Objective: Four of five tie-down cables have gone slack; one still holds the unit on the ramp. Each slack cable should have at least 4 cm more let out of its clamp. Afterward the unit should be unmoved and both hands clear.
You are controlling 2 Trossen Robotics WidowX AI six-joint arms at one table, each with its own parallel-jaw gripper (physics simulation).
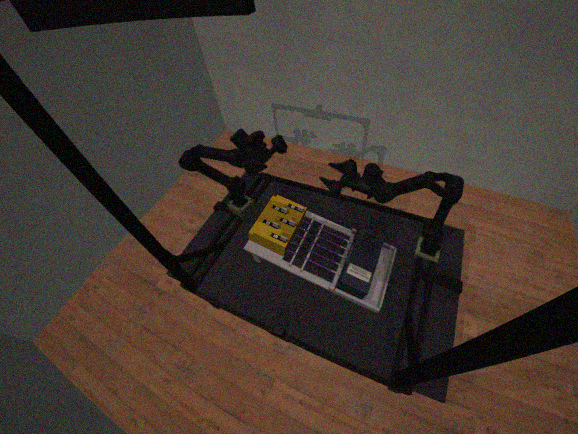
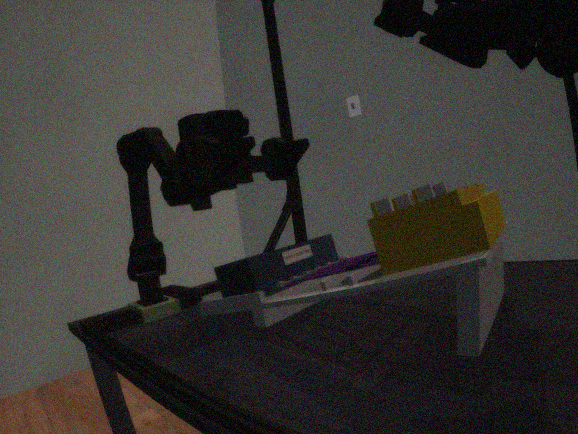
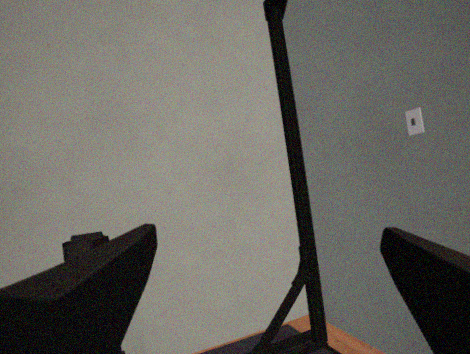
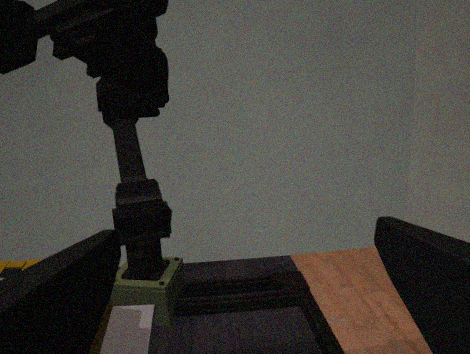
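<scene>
The dark blue unit (image 1: 357,286) (image 2: 270,267) with a white label lies on the lower part of the pale ramp (image 1: 310,276) (image 2: 425,274). Thin purple cables (image 1: 326,243) (image 2: 345,266) run between it and the yellow block (image 1: 267,243) (image 2: 425,242) at the high end. Small clamps (image 1: 271,224) (image 2: 384,206) sit on the block's top; cable slack is too small to tell. My left gripper (image 1: 282,144) (image 2: 385,20) (image 3: 269,237) is open and empty, raised beyond the yellow block. My right gripper (image 1: 326,172) (image 2: 304,147) (image 4: 248,236) is open and empty, raised above the far table edge. Both are apart from the cables.
The ramp stands on a dark table (image 1: 300,320) (image 2: 350,375). Black frame posts (image 1: 95,170) (image 2: 280,90) (image 3: 295,150) rise from the table. Green arm mounts (image 1: 428,252) (image 2: 156,307) (image 4: 145,292) stand at its sides. A wall outlet (image 2: 353,106) (image 3: 414,121) is in the background.
</scene>
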